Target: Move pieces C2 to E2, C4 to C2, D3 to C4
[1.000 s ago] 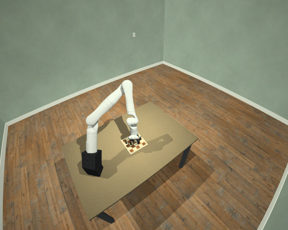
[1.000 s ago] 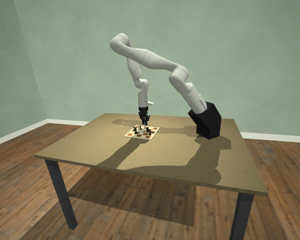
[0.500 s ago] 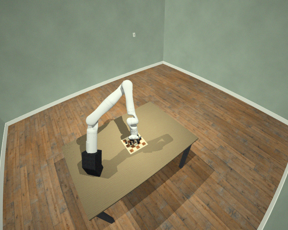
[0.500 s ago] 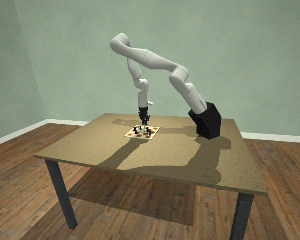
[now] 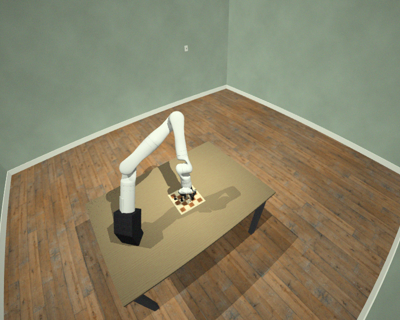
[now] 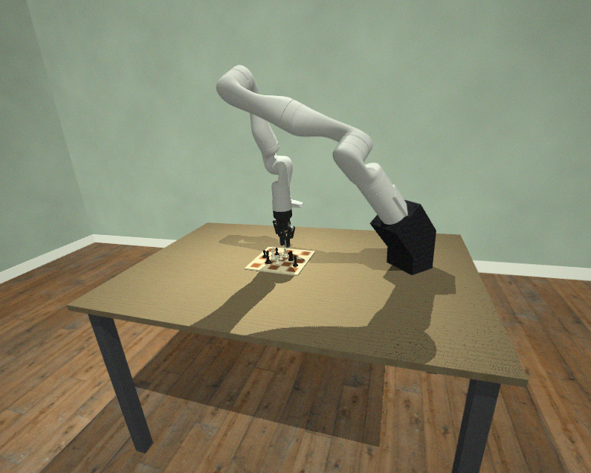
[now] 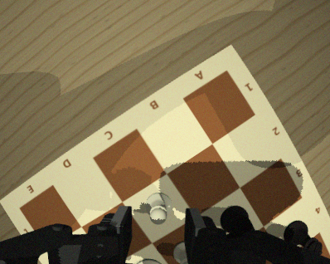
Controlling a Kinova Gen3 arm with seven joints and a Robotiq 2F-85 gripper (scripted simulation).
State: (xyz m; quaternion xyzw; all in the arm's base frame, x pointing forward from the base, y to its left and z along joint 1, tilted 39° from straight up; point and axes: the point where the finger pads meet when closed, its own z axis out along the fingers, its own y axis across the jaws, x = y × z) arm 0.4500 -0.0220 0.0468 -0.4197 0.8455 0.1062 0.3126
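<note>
Now: hand 60 mm above the chessboard and 40 mm to the right of it. The rest, counted from my hand: black knight 40 mm to the left, 40 mm below, 40 mm behind.
</note>
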